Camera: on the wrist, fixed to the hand. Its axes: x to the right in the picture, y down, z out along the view.
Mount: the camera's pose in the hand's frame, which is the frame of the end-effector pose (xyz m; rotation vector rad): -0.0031 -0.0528 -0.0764 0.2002 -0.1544 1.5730
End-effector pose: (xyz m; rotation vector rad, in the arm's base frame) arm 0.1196 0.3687 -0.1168 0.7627 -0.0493 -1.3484
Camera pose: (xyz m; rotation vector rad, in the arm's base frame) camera 0.1081 0.4058 -0.2012 0.5118 -0.7517 0.1179
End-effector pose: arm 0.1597 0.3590 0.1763 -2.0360 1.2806 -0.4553
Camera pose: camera 0.1462 0.3493 0.2677 -0.4448 2.1040 0.3134
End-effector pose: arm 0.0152 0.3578 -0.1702 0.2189 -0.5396 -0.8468
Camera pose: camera 0.0200 0.3238 -0.2565 -0.1231 -0.7349 0.7275
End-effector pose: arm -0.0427 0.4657 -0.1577 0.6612 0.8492 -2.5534
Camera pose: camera -0.0413 0.5542 -0.1859 0.7172 -0.1066 -1.1862
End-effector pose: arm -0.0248 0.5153 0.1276 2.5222 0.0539 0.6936
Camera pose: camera -0.0596 0.5966 0.1562 -2.1097 1.9073 -0.8844
